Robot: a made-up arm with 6 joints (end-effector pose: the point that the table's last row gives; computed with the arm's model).
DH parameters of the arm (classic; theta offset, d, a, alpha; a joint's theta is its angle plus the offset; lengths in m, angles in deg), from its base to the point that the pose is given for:
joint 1: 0 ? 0.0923 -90
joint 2: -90 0 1.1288 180
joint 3: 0 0 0.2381 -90
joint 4: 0 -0.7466 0 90
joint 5: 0 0 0 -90
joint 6: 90 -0.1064 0 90
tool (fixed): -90 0 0 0
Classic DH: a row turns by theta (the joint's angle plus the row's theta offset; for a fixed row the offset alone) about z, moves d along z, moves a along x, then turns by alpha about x.
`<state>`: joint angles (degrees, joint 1 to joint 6).
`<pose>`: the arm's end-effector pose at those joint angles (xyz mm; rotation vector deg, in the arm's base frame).
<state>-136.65 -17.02 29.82 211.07 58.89 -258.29</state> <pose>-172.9 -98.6 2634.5 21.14 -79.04 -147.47</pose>
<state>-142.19 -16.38 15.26 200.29 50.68 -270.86</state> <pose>-319.8 -212.0 2507.9 38.72 -96.16 -137.99</pose>
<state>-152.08 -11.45 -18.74 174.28 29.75 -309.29</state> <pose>-637.2 -343.6 2044.8 -56.75 131.61 67.55</pose>
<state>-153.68 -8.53 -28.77 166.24 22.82 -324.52</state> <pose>-700.1 -357.2 1870.8 -48.57 131.80 36.79</pose>
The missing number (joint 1, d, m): 0.8609
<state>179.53 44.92 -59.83 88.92 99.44 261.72</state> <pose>-936.7 -97.3 894.0 77.06 -91.48 -51.26</pose>
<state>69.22 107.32 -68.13 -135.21 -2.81 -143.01</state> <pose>116.8 318.2 216.1 67.30 -91.10 -85.43</pose>
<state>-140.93 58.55 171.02 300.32 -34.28 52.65</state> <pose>-389.9 -383.2 2141.6 -104.28 -10.67 -82.21</pose>
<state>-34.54 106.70 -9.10 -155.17 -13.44 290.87</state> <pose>861.0 -580.0 -342.2 -63.05 59.42 87.16</pose>
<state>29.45 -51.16 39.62 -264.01 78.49 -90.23</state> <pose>-943.2 -413.5 2333.5 -46.54 -89.59 77.66</pose>
